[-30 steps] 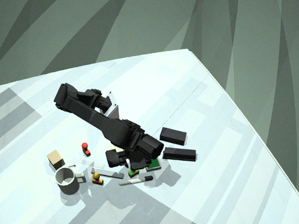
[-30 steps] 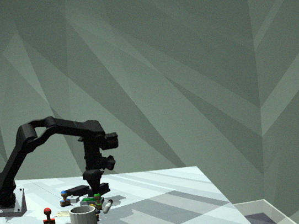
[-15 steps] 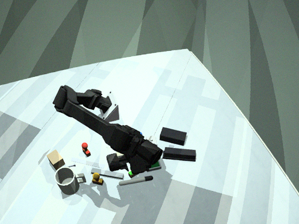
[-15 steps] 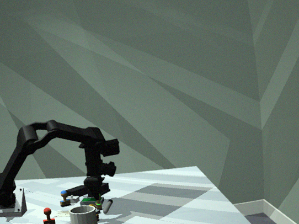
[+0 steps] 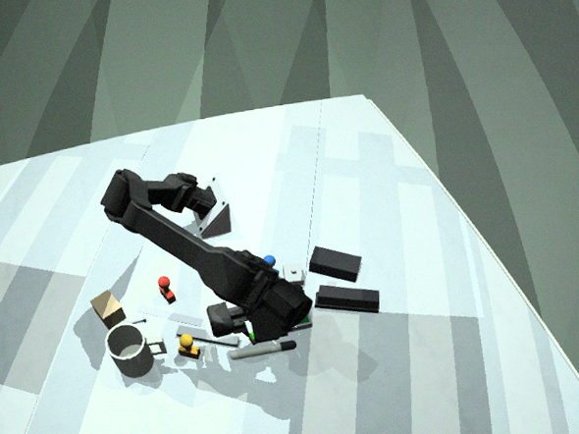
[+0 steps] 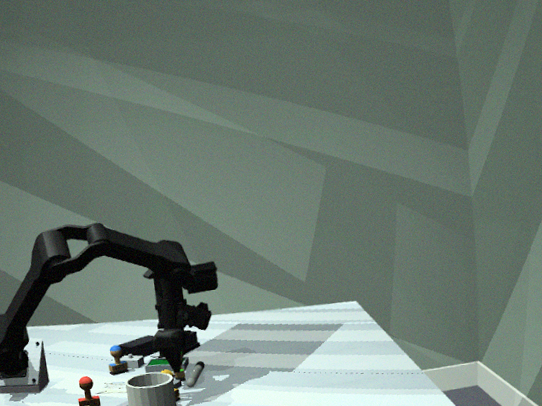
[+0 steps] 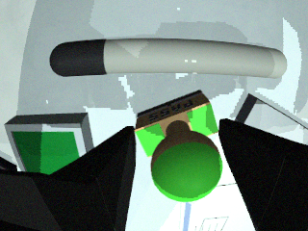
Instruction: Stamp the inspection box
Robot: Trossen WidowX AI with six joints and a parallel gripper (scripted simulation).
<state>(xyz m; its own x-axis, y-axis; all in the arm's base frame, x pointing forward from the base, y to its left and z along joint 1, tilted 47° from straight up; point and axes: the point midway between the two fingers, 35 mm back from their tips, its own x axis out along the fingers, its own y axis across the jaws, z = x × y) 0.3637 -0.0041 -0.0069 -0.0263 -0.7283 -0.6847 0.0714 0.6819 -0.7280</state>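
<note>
Right now my gripper tip is right at the green-knobbed PASS stamp. The rest, counted from my gripper tip: grey bar 100 mm to the right, 40 mm behind, 20 mm below; marker 40 mm ahead, 10 mm to the left, 10 mm below; ink pad 90 mm to the left, 30 mm behind, 20 mm below.
</note>
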